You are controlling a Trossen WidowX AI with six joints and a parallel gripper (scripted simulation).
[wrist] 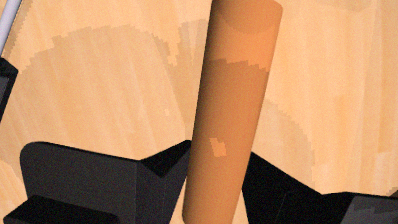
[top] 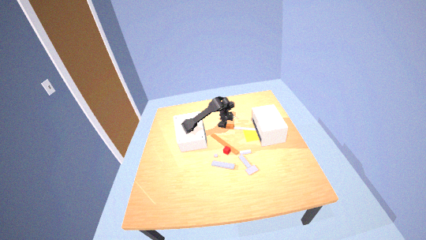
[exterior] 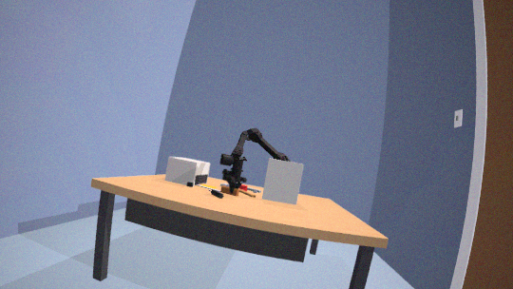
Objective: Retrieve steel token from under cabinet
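Right now the wooden stick is 50 mm behind my gripper tip and 190 mm to the right of it. Also, from my gripper tip: grey bar (110 mm behind, 390 mm to the right); then red cube (50 mm behind, 280 mm to the right, 10 mm above); then black-handled tool (90 mm ahead, 130 mm to the left).
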